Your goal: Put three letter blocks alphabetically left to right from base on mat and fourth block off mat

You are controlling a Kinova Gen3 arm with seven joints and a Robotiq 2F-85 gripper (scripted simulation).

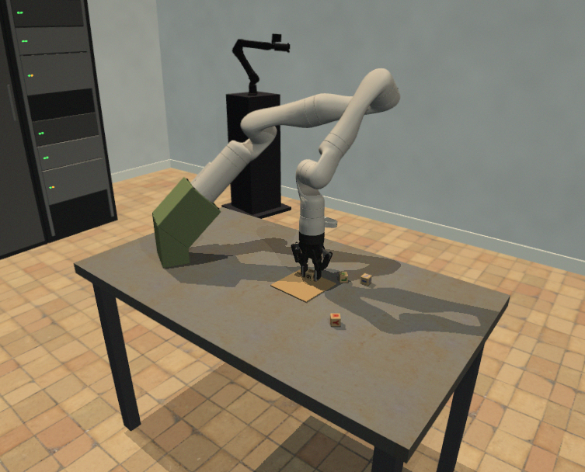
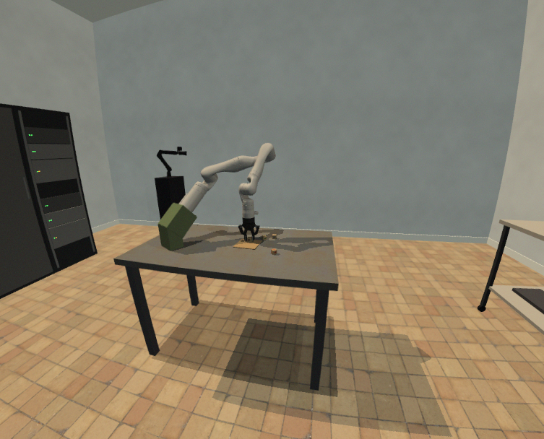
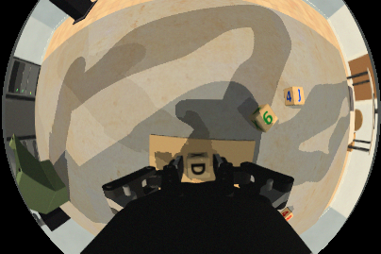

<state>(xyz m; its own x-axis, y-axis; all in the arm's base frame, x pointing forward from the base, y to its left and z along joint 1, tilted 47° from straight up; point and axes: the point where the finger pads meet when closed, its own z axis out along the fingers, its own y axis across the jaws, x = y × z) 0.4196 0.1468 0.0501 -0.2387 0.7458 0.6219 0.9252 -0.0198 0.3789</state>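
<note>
The tan mat is 10 mm ahead of my hand, 40 mm to the right of it and 20 mm below it.
</note>
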